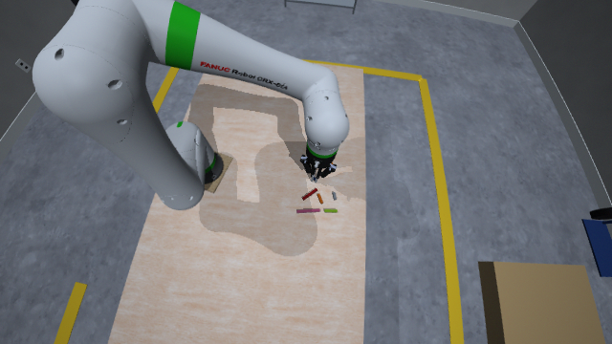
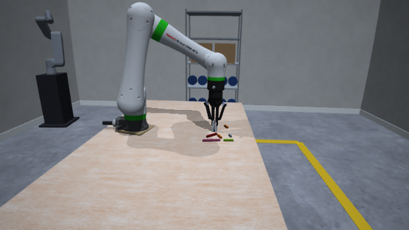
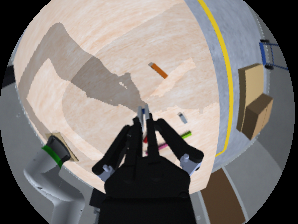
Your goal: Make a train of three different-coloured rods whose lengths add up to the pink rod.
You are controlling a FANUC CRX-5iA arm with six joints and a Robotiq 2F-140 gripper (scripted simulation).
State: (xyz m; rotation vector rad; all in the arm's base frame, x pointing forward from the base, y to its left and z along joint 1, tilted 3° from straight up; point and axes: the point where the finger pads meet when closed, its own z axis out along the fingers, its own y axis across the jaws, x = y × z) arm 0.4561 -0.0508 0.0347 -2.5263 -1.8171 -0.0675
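Now: hand 30 mm above the blue rod. Also, from my hand: pink rod (130 mm to the right, 30 mm below, 30 mm behind); grey rod (80 mm ahead, 70 mm to the right, 30 mm below); red rod (70 mm to the right, 30 mm below, 20 mm behind).
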